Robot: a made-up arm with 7 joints.
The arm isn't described. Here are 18 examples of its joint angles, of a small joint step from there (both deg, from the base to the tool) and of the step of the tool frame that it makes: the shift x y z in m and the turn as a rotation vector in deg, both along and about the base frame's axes.
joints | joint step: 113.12 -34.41 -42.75 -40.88 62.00 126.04 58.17 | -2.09 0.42 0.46 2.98 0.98 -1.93 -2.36
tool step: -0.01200 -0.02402 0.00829 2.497 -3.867 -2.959
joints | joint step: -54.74 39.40 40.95 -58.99 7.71 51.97 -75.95 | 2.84 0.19 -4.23 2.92 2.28 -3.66 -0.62
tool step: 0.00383 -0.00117 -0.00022 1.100 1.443 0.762
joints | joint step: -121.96 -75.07 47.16 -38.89 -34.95 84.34 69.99 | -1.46 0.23 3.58 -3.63 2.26 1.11 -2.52
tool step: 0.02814 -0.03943 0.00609 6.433 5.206 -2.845
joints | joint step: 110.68 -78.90 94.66 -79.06 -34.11 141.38 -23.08 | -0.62 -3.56 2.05 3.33 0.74 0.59 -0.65
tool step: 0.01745 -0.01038 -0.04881 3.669 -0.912 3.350
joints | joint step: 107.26 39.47 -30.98 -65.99 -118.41 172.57 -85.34 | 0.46 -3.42 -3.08 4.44 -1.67 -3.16 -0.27
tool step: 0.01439 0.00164 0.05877 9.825 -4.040 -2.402
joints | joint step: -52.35 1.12 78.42 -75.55 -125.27 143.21 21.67 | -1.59 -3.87 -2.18 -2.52 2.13 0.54 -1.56
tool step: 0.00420 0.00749 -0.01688 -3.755 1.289 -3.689
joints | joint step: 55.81 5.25 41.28 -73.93 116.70 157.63 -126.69 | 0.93 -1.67 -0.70 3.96 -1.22 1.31 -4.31
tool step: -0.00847 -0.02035 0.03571 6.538 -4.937 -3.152
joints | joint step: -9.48 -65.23 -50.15 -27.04 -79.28 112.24 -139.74 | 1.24 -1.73 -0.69 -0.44 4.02 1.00 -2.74
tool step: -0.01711 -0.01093 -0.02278 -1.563 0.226 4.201
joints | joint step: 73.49 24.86 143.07 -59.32 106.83 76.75 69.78 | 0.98 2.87 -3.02 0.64 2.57 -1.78 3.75
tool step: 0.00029 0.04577 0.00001 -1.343 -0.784 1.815
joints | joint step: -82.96 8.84 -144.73 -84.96 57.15 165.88 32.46 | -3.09 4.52 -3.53 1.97 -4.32 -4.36 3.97
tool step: 0.04041 -0.02622 0.04546 3.874 -0.950 -4.030
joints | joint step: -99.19 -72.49 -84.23 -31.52 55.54 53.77 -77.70 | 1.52 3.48 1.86 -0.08 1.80 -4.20 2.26
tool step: -0.02670 -0.03173 0.05876 6.105 1.243 6.103
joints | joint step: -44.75 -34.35 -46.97 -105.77 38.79 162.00 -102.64 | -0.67 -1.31 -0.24 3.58 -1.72 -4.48 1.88
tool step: -0.02196 0.01693 0.02069 -1.459 -0.658 1.282
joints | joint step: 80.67 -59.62 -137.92 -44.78 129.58 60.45 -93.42 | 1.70 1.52 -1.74 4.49 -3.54 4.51 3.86
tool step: -0.00569 -0.00228 0.03702 -1.371 7.276 0.443
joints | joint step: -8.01 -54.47 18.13 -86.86 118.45 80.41 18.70 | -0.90 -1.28 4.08 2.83 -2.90 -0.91 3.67
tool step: -0.03277 0.03863 0.00070 -7.417 -1.508 -0.190
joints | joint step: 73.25 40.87 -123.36 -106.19 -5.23 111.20 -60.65 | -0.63 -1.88 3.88 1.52 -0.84 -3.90 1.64
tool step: 0.02181 -0.00072 -0.01294 3.159 2.289 -0.494
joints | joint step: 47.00 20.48 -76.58 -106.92 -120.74 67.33 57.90 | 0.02 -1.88 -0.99 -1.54 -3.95 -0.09 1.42
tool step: -0.01410 -0.01414 -0.00295 -1.728 1.367 1.123
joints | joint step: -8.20 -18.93 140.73 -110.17 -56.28 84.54 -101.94 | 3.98 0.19 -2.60 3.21 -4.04 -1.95 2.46
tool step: -0.01702 -0.01162 0.02339 7.510 -0.658 2.303
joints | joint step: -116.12 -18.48 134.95 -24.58 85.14 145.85 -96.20 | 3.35 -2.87 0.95 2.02 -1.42 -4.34 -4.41
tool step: -0.01069 0.05294 -0.00460 -6.948 -5.100 4.171
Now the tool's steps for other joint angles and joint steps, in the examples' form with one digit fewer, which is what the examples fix.
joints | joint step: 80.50 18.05 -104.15 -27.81 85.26 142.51 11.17 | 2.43 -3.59 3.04 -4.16 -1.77 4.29 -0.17
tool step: 0.0163 -0.0371 -0.0158 7.37 1.58 0.89
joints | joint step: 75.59 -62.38 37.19 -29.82 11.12 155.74 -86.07 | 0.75 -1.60 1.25 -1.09 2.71 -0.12 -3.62
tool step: 0.0026 -0.0076 -0.0118 1.29 -2.53 -0.17
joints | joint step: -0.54 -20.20 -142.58 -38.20 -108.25 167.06 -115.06 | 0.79 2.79 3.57 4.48 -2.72 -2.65 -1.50
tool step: 0.0531 -0.0022 0.0395 -2.31 6.89 -1.43
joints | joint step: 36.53 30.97 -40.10 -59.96 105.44 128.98 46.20 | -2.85 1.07 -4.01 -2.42 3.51 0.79 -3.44
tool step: 0.0010 -0.0591 -0.0192 -0.91 -0.79 -7.65
